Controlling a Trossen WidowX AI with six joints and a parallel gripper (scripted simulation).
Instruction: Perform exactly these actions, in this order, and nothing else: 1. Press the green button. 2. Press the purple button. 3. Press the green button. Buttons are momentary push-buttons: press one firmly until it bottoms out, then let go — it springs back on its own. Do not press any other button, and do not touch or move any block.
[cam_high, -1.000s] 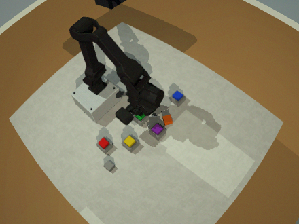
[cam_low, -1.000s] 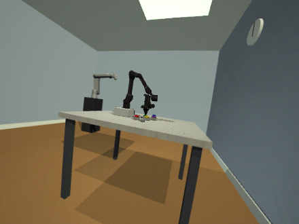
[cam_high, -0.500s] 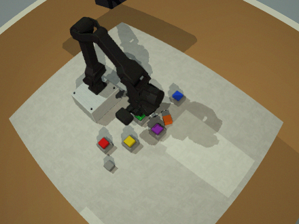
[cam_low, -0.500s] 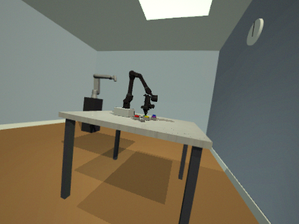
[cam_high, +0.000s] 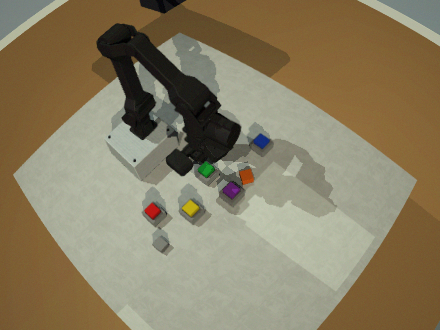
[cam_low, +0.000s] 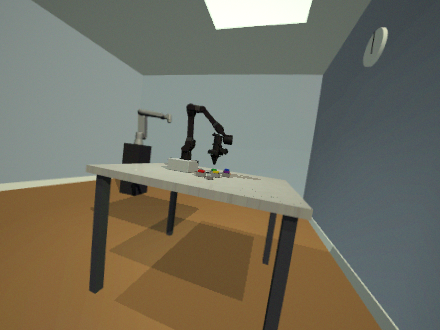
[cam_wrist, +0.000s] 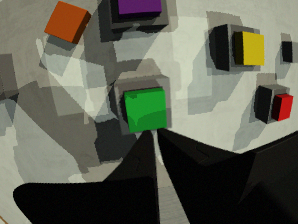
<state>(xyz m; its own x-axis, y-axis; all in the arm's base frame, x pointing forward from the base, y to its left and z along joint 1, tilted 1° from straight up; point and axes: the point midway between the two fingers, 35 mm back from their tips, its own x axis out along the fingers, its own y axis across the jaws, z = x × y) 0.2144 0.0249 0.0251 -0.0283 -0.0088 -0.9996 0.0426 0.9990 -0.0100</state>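
My gripper tip is 40 mm above the green button. The rest, counted from my gripper tip: orange block (90 mm ahead, 60 mm to the left, 60 mm below); then yellow button (110 mm to the right, 50 mm ahead, 40 mm below); then purple button (100 mm ahead, 40 mm below, 10 mm to the right).
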